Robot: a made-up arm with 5 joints.
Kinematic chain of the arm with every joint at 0, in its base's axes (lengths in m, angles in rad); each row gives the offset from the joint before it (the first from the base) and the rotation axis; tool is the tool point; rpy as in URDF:
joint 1: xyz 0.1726 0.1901 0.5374 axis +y
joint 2: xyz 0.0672 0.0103 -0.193 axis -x
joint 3: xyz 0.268 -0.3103 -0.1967 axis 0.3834 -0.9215 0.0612
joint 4: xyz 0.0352 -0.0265 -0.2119 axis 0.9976 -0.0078 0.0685
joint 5: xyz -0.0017 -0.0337 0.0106 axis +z
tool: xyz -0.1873 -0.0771 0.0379 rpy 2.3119 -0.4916 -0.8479
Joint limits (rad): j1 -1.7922..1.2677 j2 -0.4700..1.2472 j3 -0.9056..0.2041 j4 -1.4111..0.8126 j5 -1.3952..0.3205
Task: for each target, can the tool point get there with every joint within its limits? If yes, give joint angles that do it. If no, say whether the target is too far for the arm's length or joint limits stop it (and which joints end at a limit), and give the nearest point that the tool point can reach.
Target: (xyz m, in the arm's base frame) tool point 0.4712 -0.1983 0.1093
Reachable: yes | joints -0.3642 0.0031 -0.2852 0.3286 -0.4110
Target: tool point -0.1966 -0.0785 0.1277
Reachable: yes | joints 0.9553 -0.2102 -0.4290 0.0722 -0.6179
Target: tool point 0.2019 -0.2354 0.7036
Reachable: yes | joints -1.4092 1.0674 -0.0803 -0.7289 -0.0217
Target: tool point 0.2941 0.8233 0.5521
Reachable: no: joint limits stop it (at a limit: joint 2, joint 3, joint 5) | nearest point 0.8520 0.2164 0.6196 | short by 0.827 m
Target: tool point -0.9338 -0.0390 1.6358
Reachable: no: too far | nearest point -0.0334 -0.1015 0.7419 | short by 1.270 m
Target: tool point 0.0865 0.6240 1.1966
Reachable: no: joint limits stop it (at a limit: joint 2, joint 3, joint 5) | nearest point 0.1396 -0.0287 0.7900 | short by 0.771 m
